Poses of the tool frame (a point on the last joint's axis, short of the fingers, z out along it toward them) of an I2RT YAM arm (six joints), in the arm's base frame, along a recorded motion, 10 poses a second.
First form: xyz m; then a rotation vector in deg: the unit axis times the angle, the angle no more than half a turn.
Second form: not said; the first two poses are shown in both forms.
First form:
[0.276 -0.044 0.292 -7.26 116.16 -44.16]
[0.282 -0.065 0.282 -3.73 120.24 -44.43]
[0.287 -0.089 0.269 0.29 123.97 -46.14]
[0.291 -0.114 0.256 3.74 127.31 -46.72]
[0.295 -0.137 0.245 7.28 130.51 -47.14]
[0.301 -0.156 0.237 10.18 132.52 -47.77]
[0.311 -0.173 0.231 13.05 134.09 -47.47]
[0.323 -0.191 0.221 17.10 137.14 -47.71]
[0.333 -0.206 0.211 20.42 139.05 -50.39]
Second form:
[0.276 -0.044 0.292 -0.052 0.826 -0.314 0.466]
[0.282 -0.065 0.282 -0.026 0.844 -0.312 0.436]
[0.287 -0.089 0.269 0.002 0.857 -0.319 0.405]
[0.291 -0.114 0.256 0.026 0.869 -0.319 0.377]
[0.295 -0.137 0.245 0.049 0.880 -0.318 0.351]
[0.301 -0.156 0.237 0.068 0.885 -0.319 0.332]
[0.311 -0.173 0.231 0.087 0.890 -0.315 0.319]
[0.323 -0.191 0.221 0.112 0.897 -0.312 0.291]
[0.333 -0.206 0.211 0.132 0.898 -0.325 0.265]

